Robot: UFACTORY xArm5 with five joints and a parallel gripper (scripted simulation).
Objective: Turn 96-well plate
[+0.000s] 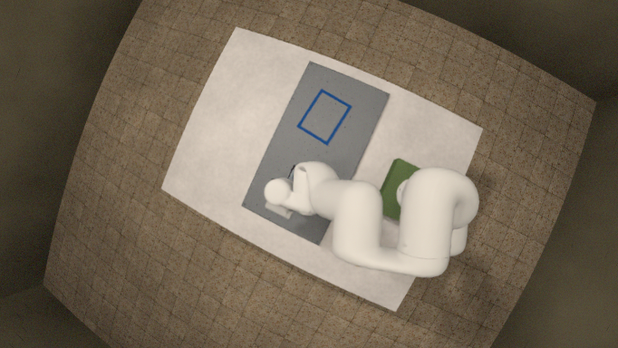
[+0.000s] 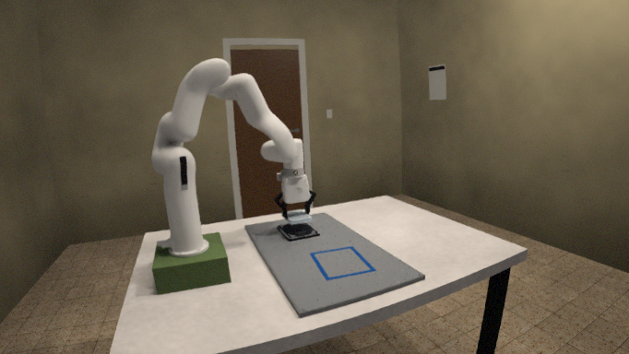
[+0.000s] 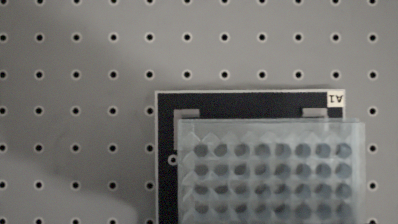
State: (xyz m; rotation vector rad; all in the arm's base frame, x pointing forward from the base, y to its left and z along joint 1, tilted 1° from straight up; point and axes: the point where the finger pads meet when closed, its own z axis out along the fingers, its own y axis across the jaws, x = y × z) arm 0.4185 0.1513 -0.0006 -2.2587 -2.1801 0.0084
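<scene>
Right now my hand is 70 mm above the plate nest. From my hand the other things lie so: 96-well plate: 10 mm below.
</scene>
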